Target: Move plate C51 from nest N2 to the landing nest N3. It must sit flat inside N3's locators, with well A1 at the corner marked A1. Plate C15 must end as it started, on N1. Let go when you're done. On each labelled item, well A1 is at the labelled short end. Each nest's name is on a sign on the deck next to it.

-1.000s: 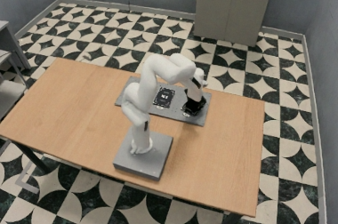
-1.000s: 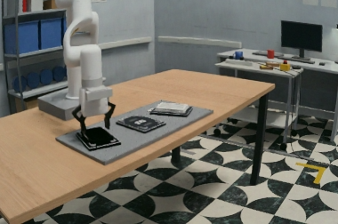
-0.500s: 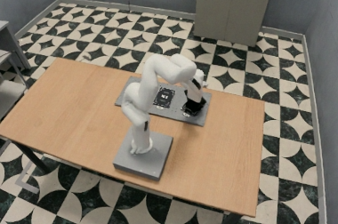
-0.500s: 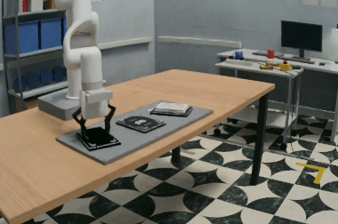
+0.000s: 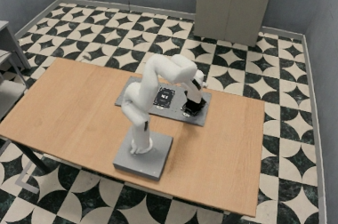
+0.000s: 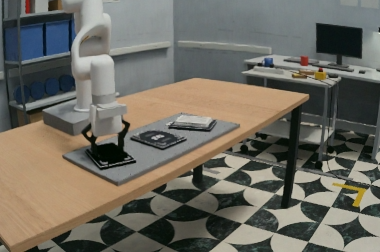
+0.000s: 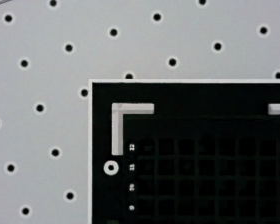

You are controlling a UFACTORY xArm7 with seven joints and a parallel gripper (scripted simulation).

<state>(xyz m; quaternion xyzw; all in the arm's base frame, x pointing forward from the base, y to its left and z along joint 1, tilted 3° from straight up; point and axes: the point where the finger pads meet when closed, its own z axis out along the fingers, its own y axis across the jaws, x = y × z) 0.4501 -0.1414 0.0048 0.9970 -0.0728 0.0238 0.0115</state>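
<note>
The black plate lies 10 mm below my hand. From my hand the other things lie so: pale plate (420 mm to the left, 70 mm behind, 10 mm below).
</note>
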